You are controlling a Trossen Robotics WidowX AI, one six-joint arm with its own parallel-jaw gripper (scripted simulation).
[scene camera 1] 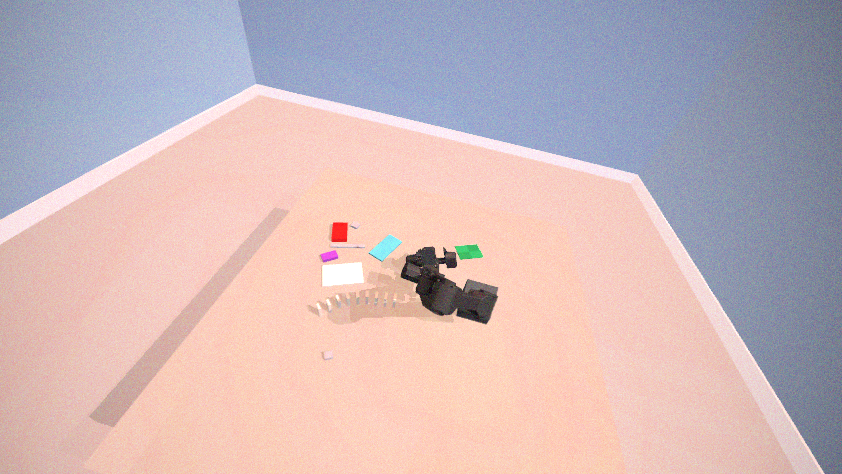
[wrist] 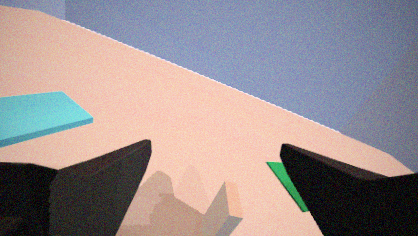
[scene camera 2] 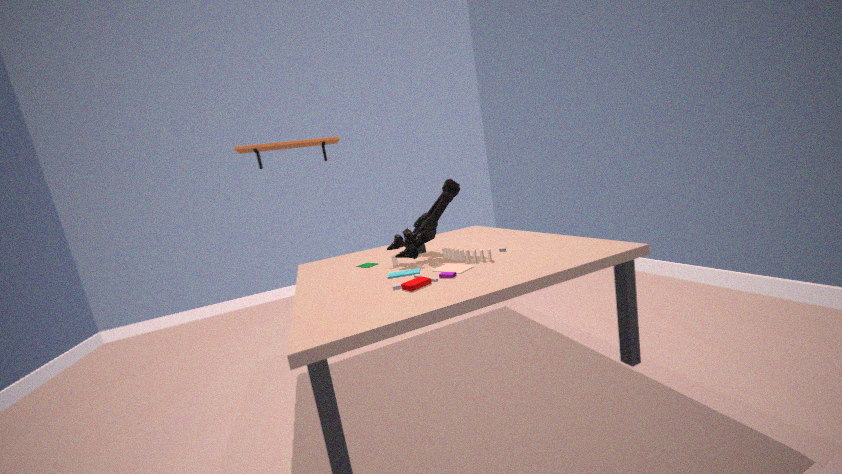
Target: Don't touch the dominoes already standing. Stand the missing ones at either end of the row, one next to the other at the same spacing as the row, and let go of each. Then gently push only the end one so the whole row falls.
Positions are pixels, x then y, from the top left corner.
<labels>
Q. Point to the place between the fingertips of my gripper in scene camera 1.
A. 432, 248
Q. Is my gripper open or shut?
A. Open.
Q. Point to a white sheet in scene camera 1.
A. At 348, 273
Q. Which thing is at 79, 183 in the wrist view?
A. My gripper.
</labels>
